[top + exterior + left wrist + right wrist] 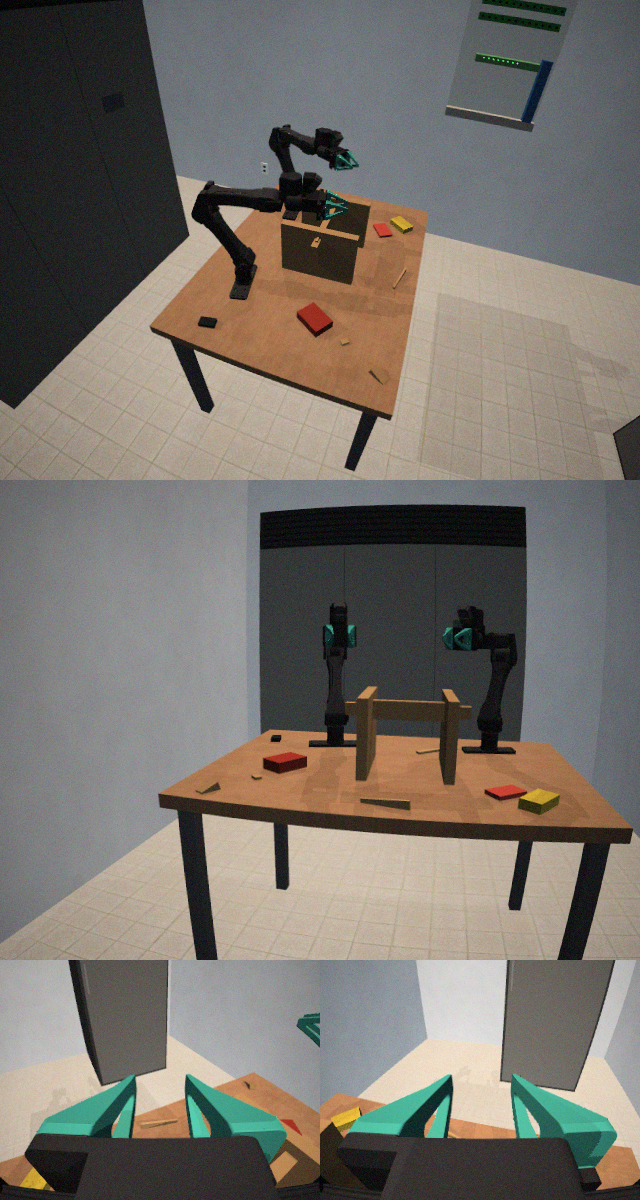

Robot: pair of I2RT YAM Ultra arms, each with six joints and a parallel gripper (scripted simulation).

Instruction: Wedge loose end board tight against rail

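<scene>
My left gripper is now 6 cm past the rail, 12 cm to the left of it and 22 cm above it. Also, from my left hand: chip 13 cm ahead, 54 cm to the right, 40 cm below; black block 36 cm behind, 63 cm to the right, 40 cm below; flat red block 16 cm ahead, 17 cm to the left, 40 cm below.
</scene>
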